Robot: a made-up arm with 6 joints. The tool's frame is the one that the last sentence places. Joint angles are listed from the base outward.
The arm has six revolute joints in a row. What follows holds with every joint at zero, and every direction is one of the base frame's. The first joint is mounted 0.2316 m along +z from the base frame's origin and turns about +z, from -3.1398 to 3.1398 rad. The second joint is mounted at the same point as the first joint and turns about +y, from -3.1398 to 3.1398 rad. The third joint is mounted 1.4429 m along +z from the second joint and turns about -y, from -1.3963 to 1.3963 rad. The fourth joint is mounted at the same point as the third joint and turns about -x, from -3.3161 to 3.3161 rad. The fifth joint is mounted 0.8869 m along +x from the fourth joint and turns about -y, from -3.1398 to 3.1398 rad. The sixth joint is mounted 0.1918 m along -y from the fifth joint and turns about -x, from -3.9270 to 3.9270 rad. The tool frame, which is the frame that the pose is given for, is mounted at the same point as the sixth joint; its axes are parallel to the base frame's.
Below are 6 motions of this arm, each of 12 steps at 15 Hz.
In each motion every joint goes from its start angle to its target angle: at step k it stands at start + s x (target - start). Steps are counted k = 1, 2, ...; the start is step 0. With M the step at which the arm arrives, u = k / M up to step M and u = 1 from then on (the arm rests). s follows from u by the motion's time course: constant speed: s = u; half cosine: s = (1 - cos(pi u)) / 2; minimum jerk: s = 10 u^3 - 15 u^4 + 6 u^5.
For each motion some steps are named. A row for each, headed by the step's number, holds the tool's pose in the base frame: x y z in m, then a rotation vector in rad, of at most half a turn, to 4 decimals.
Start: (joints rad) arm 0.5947 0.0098 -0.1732 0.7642 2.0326 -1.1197
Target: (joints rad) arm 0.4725 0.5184 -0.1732 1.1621 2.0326 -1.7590
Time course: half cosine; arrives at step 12
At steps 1, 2, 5, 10, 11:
1: 0.8422 0.4013 1.6365 0.7342 -0.9792 2.1201
2: 0.8732 0.4183 1.6153 0.7440 -0.9079 2.1421
5: 1.0555 0.5085 1.4656 0.8210 -0.4643 2.2353
10: 1.3498 0.6127 1.1042 1.0262 0.3774 2.2271
11: 1.3721 0.6179 1.0675 1.0474 0.4520 2.2154

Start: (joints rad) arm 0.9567 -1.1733 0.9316 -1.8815 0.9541 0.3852
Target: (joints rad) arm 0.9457 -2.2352 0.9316 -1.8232 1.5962 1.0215
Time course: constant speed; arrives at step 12
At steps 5, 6, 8, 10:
5: -1.2466 -1.6576 0.8157 -2.6604 0.9379 -0.7814
6: -1.2726 -1.6923 0.6305 -2.6392 0.9207 -0.7284
8: -1.2957 -1.7211 0.2520 -2.5997 0.8643 -0.6400
10: -1.2799 -1.6953 -0.1270 -2.5637 0.7844 -0.5783

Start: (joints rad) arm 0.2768 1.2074 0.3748 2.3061 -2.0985 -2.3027
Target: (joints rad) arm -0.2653 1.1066 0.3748 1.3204 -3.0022 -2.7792
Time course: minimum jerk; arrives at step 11
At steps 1, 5, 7, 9, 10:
1: 1.9408 0.6766 0.1861 -0.4616 -0.7896 -1.0711
5: 2.0730 0.1688 0.2978 -0.4657 -0.9507 -1.7487
7: 2.0661 -0.2615 0.3738 -0.6644 -1.0696 -2.2376
9: 2.0070 -0.5336 0.4152 -0.9008 -1.0990 -2.5050
10: 1.9919 -0.5816 0.4221 -0.9528 -1.0975 -2.5478

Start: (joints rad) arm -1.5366 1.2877 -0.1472 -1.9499 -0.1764 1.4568
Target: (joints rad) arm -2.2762 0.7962 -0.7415 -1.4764 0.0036 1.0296
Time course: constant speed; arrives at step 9
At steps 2, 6, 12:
2: -0.1108 -1.2460 -0.1188 1.5989 0.6505 -1.5596
6: -0.4545 -0.9474 0.1613 1.8049 0.5269 -1.8245
12: -0.5777 -0.6505 0.3481 1.9544 0.4034 -2.0126

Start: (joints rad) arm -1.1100 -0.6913 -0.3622 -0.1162 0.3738 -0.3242
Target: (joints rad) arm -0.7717 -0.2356 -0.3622 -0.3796 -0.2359 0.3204
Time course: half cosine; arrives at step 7
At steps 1, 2, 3, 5, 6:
1: -0.1880 -0.0505 1.6078 0.0175 -0.7986 -0.9447
2: -0.1401 -0.1355 1.6009 0.0696 -0.6423 -0.9618
3: -0.0586 -0.2484 1.5811 0.1278 -0.4069 -0.9520
5: 0.1525 -0.4390 1.5023 0.1892 0.0933 -0.8034
6: 0.2301 -0.4855 1.4662 0.1940 0.2500 -0.7198

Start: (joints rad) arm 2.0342 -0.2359 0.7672 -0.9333 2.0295 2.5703
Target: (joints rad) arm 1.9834 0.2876 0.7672 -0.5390 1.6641 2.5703
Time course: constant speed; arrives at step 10
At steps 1, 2, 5, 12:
1: -0.0576 0.3883 2.2852 0.1006 -0.0148 -0.3213
2: -0.0956 0.4838 2.2658 0.0651 -0.0976 -0.3365
5: -0.2014 0.7652 2.1779 -0.0495 -0.3478 -0.3682
12: -0.3471 1.2034 1.9371 -0.2644 -0.7668 -0.3747

